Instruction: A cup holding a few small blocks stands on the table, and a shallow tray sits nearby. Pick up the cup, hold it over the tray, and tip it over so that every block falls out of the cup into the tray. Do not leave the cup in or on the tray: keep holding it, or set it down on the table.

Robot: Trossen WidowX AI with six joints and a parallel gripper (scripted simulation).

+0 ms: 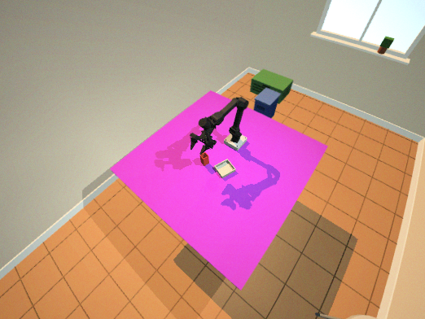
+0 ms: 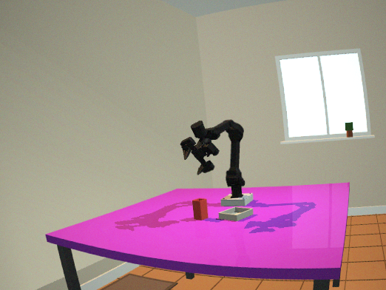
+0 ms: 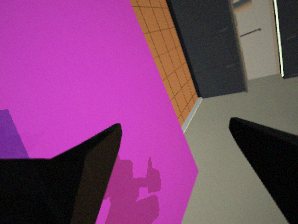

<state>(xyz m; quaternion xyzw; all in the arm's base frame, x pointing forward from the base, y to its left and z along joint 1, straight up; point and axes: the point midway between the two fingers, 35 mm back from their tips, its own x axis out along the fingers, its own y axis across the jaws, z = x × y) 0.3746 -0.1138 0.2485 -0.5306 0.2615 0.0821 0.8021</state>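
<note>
The red block is 220 mm below my gripper tip, 100 mm behind it and 10 mm to the right of it. From my gripper tip the other things lie so: blue block (250 mm below, 110 mm behind, 10 mm to the right); red square cup (240 mm below, 110 mm behind, 10 mm to the right).
</note>
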